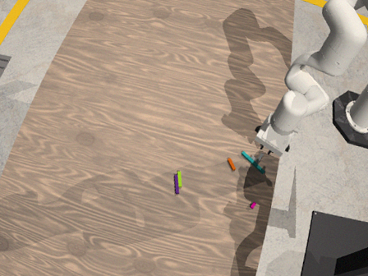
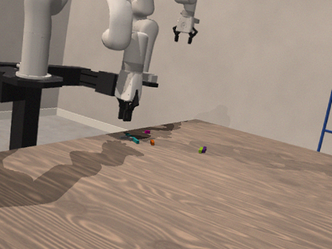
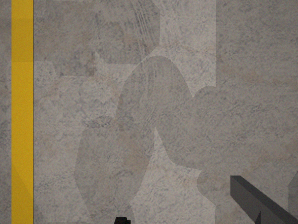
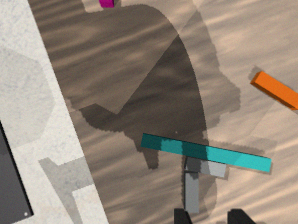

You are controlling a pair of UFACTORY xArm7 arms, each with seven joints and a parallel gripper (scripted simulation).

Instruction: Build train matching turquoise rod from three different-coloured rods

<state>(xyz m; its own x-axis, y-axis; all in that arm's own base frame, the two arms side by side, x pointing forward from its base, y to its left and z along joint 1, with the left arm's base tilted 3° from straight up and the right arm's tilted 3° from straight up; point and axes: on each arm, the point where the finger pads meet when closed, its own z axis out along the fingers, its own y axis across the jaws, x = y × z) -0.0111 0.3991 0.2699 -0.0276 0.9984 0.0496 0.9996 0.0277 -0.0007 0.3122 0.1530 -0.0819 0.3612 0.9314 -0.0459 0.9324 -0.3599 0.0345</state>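
Now: right hand 2 cm short of the grey rod, 2 cm to the right of it and 8 cm above it. The rest, counted from my right hand: magenta rod: 18 cm to the left, 8 cm below; turquoise rod: 2 cm ahead, 3 cm to the left, 8 cm below; orange rod: 10 cm ahead, 5 cm to the left, 8 cm below.
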